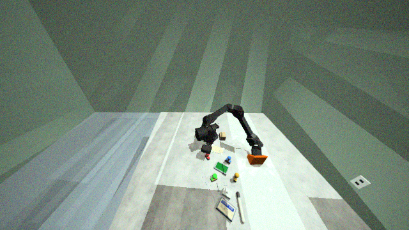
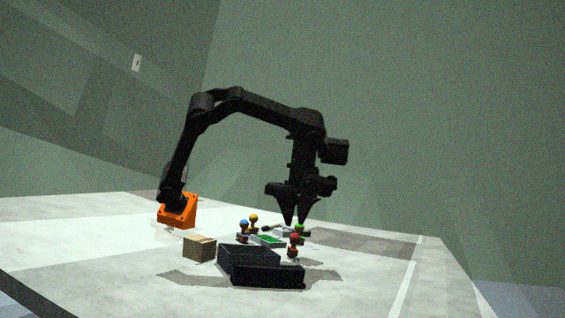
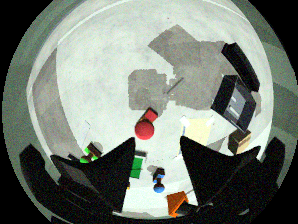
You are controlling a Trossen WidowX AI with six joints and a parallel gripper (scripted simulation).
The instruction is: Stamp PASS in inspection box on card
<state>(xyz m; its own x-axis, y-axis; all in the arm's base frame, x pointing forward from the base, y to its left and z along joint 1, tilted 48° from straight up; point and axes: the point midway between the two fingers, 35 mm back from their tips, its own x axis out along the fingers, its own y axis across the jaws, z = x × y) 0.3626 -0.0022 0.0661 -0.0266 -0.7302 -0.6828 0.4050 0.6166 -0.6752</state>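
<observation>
The green-knobbed stamp lies 20 mm behind my gripper tip, 170 mm to the left of it and 70 mm below it. The rest, counted from my gripper tip: red-knobbed stamp 20 mm to the left, 70 mm below; card 90 mm behind, 50 mm to the right, 90 mm below; green ink pad 90 mm behind, 100 mm to the left, 80 mm below.
</observation>
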